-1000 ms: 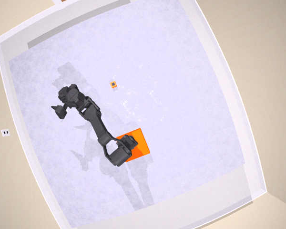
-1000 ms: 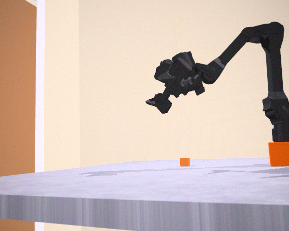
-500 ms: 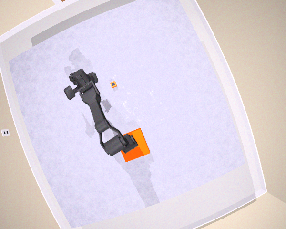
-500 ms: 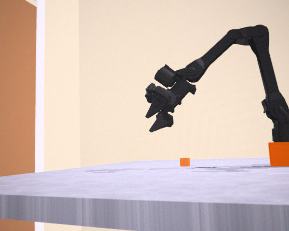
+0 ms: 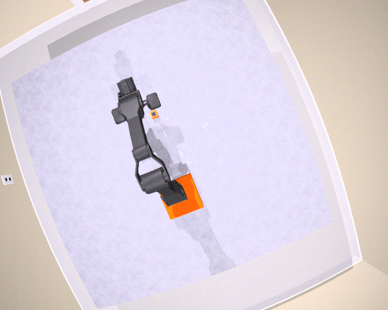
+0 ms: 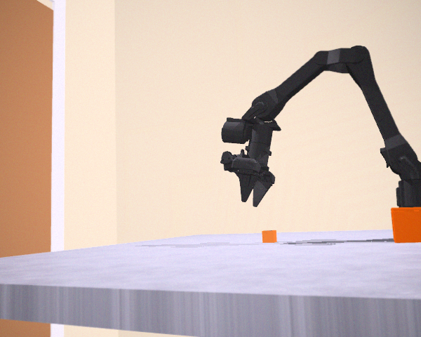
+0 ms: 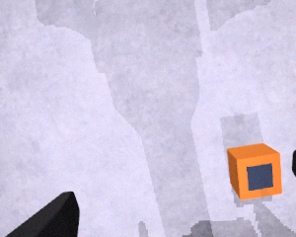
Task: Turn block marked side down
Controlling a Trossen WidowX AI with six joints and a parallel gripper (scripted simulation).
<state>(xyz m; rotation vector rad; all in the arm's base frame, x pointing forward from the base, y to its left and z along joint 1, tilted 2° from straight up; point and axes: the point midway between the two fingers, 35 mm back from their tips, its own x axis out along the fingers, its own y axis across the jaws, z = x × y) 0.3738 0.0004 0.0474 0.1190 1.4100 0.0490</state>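
Now: the orange block 30 mm behind my gripper tip, 50 mm to the right of it and 80 mm below it.
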